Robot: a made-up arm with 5 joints.
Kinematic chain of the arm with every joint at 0, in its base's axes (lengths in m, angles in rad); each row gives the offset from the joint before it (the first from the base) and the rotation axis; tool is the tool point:
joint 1: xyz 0 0 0.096 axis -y
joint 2: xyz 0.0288 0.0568 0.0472 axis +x
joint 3: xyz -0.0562 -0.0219 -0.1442 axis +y
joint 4: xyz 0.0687 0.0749 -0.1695 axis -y
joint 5: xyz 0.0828 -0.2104 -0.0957 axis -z
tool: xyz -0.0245 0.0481 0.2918
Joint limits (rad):
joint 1: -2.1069..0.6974
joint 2: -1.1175..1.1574
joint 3: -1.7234..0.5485
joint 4: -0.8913..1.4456
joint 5: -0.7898..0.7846
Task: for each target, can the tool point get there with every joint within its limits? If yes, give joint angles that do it. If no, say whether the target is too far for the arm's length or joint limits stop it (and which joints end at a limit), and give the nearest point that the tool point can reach.
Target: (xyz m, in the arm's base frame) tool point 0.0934 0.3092 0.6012
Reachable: no: joint limits stop it (at a limit: joint 1, joint 2, joint 4, joint 5) | nearest point -0.0477 0.1878 0.3370 | short by 0.323 m
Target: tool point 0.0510 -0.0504 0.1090
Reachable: yes | joints -0.1414 0.0878 -0.8947 -0.0990 0.0054
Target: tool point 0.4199 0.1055 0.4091
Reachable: no: joint limits stop it (at a limit: joint 1, joint 2, joint 4, joint 5) | nearest point 0.2738 0.1111 0.2048 | short by 0.251 m
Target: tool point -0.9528 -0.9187 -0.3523
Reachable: no: too far | nearest point -0.2547 -0.2399 -0.0238 | short by 1.028 m
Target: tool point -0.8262 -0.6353 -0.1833
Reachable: no: too far | nearest point -0.2886 -0.2113 -0.0016 | short by 0.708 m
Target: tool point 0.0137 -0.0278 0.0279
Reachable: yes | joints -0.5331 0.5454 -0.7723 -0.0810 -0.4244
